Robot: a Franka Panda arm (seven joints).
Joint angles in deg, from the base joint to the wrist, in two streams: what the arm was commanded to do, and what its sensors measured. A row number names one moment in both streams.
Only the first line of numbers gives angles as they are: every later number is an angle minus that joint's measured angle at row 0.
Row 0, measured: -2.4, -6.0, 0.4, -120.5, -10.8, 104.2, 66.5
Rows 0 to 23, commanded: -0.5, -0.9, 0.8, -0.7, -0.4, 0.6, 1.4; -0.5, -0.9, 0.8, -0.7, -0.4, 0.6, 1.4; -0.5, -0.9, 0.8, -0.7, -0.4, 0.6, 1.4; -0.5, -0.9, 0.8, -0.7, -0.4, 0.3, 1.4; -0.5, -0.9, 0.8, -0.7, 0.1, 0.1, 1.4; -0.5, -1.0, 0.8, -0.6, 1.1, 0.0, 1.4; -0.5, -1.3, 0.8, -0.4, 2.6, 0.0, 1.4; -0.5, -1.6, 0.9, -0.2, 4.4, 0.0, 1.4; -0.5, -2.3, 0.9, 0.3, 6.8, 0.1, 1.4; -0.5, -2.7, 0.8, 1.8, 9.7, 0.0, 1.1; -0.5, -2.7, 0.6, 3.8, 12.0, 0.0, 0.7; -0.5, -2.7, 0.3, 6.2, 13.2, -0.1, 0.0; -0.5, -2.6, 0.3, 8.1, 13.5, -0.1, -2.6; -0.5, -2.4, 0.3, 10.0, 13.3, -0.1, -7.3; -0.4, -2.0, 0.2, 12.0, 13.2, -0.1, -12.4; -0.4, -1.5, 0.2, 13.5, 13.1, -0.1, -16.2; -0.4, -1.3, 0.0, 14.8, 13.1, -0.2, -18.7; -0.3, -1.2, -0.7, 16.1, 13.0, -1.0, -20.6; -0.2, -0.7, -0.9, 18.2, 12.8, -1.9, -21.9; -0.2, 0.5, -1.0, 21.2, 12.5, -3.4, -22.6; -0.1, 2.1, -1.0, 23.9, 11.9, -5.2, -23.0; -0.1, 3.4, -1.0, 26.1, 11.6, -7.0, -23.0; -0.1, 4.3, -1.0, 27.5, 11.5, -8.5, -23.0; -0.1, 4.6, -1.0, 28.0, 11.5, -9.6, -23.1
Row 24, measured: -0.2, 0.3, -1.0, 21.7, 12.2, -4.6, -21.9
